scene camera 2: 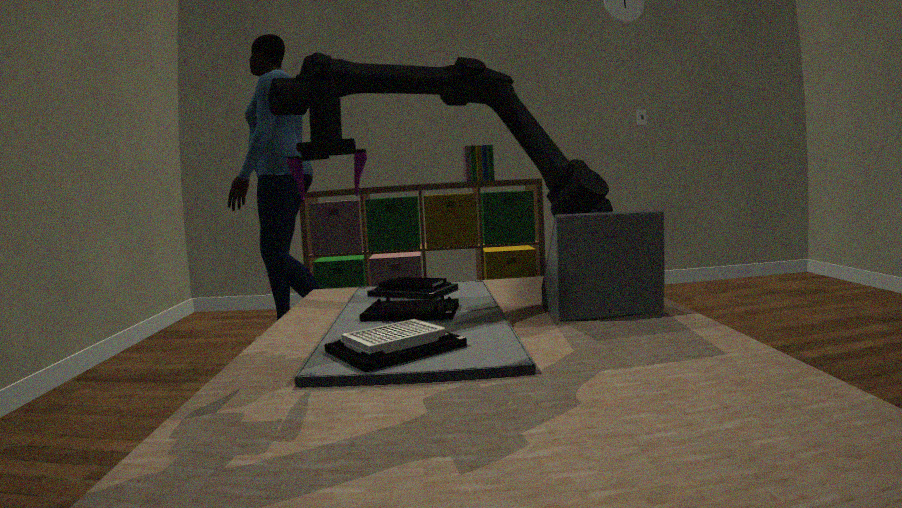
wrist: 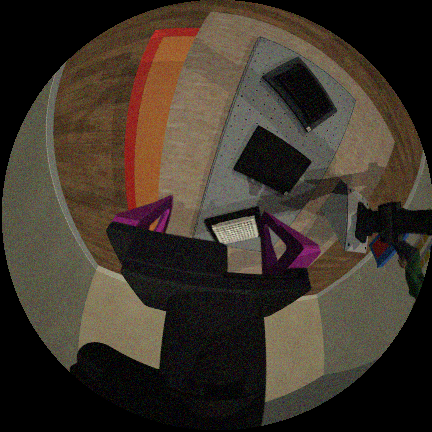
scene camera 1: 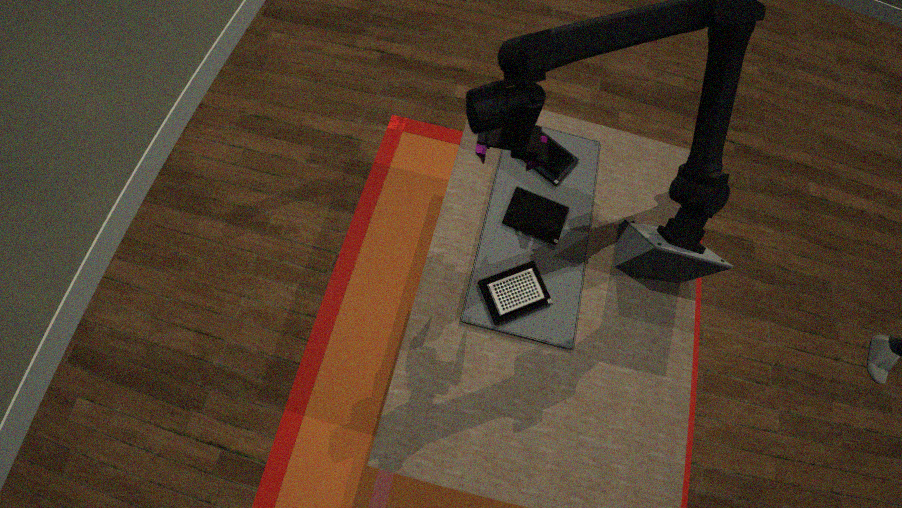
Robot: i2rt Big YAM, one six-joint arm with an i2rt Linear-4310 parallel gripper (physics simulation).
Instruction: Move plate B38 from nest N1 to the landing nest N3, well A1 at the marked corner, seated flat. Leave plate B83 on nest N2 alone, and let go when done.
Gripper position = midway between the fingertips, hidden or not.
Observation:
My gripper (scene camera 2: 329, 198) is open, with nothing in its grasp. Further things: a black holder with white grid (scene camera 2: 389, 338).
The black holder with white grid shows as well in the wrist view (wrist: 240, 228) and in scene camera 1 (scene camera 1: 518, 290). My gripper shows as well in the wrist view (wrist: 218, 207) and in scene camera 1 (scene camera 1: 505, 164).

